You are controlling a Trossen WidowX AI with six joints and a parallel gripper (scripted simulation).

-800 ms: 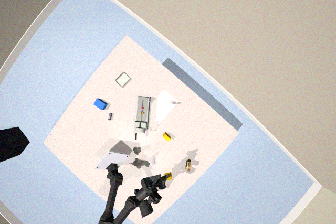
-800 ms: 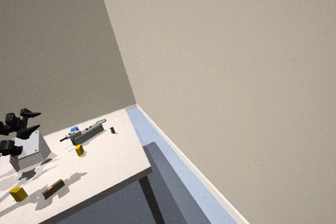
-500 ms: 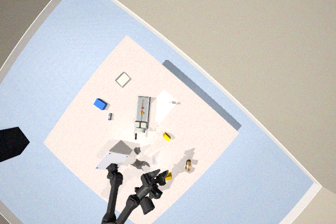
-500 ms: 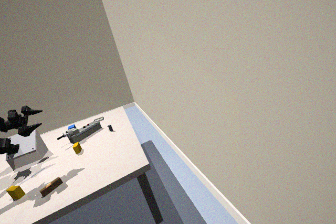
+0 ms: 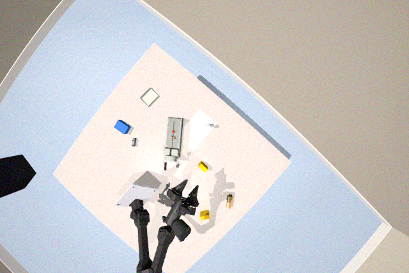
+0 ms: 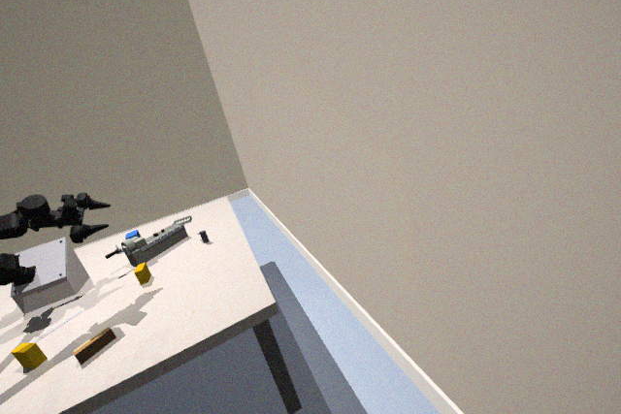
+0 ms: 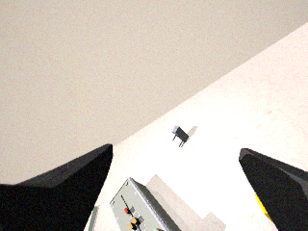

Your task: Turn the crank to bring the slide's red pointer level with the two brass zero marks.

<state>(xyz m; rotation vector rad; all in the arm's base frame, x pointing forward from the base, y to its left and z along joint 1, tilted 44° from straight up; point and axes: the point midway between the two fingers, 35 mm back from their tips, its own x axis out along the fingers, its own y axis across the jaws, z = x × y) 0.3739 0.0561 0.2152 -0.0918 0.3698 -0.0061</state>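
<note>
Right now my gripper tip is 20 cm above the crank, 14 cm to the right of it and 11 cm past it. The rest, counted from my gripper tip: dark brown crank handle (20 cm below, 14 cm to the left, 13 cm behind); wooden block (35 cm to the right, 27 cm below, 2 cm behind); red pointer (26 cm to the left, 21 cm below, 6 cm ahead).
</note>
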